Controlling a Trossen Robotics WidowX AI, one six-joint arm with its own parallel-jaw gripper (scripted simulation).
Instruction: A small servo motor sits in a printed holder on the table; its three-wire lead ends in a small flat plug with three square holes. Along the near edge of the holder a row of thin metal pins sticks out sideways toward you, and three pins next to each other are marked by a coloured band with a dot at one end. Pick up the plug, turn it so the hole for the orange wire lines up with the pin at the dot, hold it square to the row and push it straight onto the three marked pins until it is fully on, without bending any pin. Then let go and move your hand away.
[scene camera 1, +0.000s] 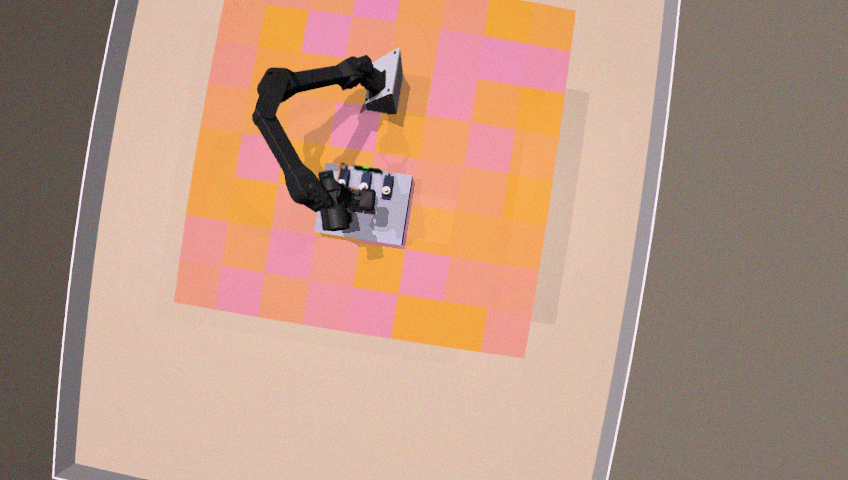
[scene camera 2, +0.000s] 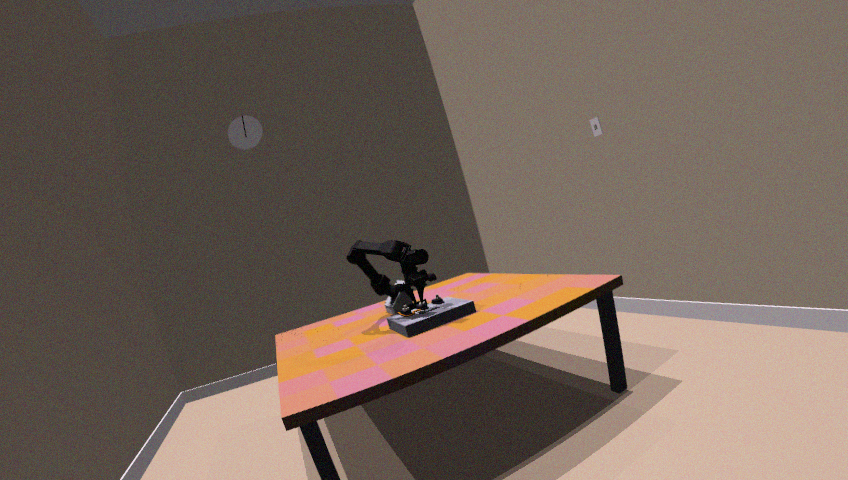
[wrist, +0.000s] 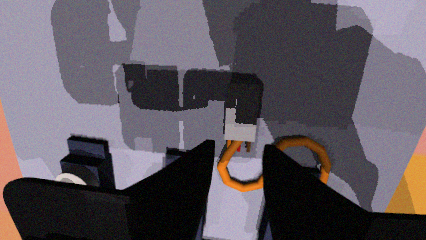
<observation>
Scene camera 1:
gripper: 350, 201
grey printed holder: 386, 223
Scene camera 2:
gripper: 419, 303
grey printed holder: 454, 309
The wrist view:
gripper: 238, 150
grey printed holder: 145, 83
</observation>
